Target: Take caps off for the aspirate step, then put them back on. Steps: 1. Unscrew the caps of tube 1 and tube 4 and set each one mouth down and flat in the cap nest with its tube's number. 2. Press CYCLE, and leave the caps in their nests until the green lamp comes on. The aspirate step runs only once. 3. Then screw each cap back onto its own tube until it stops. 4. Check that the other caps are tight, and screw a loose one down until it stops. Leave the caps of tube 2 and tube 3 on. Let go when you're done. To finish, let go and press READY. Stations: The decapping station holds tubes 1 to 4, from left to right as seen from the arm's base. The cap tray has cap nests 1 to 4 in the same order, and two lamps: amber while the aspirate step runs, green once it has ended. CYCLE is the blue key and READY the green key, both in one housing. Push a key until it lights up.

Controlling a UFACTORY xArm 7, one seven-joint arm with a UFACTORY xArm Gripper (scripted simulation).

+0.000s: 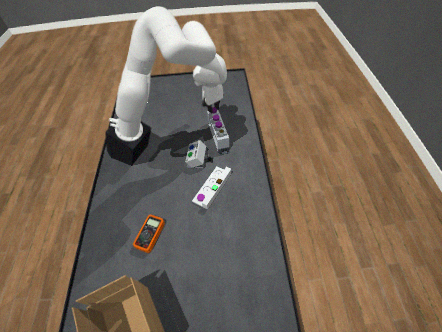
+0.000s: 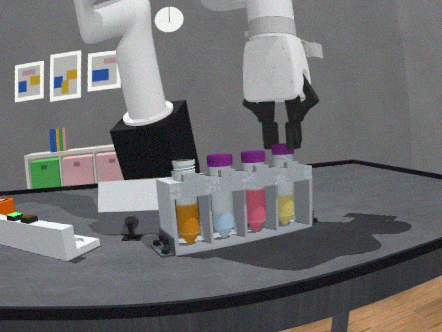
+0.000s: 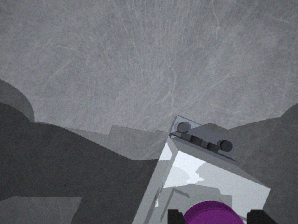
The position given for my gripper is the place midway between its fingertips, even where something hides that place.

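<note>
There's a key housing (image 2: 136,201) here, and you'd see my gripper (image 2: 282,148) as well.
</note>
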